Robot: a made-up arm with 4 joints.
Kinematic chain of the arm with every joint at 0, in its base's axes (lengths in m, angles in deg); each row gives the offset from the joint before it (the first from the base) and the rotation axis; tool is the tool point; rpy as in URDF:
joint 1: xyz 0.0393 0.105 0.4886 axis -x
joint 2: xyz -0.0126 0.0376 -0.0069 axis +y
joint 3: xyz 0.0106 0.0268 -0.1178 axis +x
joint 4: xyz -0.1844 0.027 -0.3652 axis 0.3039 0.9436 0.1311
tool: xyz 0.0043 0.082 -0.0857 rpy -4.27 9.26 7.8
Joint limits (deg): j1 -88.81..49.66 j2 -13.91..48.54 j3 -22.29..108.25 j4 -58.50..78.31
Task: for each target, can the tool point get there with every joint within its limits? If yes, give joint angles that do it. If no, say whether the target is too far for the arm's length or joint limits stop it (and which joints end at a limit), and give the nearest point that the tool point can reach.
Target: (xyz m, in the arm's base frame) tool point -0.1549 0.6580 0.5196
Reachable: yes | joints -34.36 13.28 53.01 -36.02
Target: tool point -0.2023 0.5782 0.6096
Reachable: yes | joints -29.94 -5.61 74.70 58.88
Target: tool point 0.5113 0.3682 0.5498
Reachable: no: joint limits stop it (at a limit: joint 2, joint 3, joint 4) | nearest point 0.0376 0.5500 0.5921 | short by 0.509 m
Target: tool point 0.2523 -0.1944 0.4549
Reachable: no: joint limits stop it (at a limit: joint 1, joint 2, joint 3, joint 4) | nearest point 0.0751 -0.3303 0.1510 | short by 0.377 m
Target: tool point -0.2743 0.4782 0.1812
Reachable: yes | joints 37.78 38.79 62.92 45.46
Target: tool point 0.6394 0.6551 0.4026
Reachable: no: too far | nearest point 0.0773 0.6610 0.4017 | short by 0.562 m
